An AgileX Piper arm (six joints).
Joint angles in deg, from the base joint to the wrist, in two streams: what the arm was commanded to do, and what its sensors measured. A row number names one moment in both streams.
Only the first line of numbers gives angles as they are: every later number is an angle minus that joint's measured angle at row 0.
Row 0, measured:
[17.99, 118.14, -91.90, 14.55, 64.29, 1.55]
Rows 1 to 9, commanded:
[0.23, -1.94, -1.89, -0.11, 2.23, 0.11]
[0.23, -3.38, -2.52, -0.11, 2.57, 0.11]
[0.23, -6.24, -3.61, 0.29, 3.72, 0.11]
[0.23, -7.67, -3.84, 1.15, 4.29, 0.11]
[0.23, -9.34, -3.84, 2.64, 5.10, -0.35]
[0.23, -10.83, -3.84, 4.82, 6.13, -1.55]
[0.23, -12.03, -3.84, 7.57, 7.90, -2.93]
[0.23, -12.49, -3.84, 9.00, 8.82, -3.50]
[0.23, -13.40, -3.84, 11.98, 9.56, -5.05]
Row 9, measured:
[0.00, -12.37, -3.55, 9.00, 5.04, -3.04]
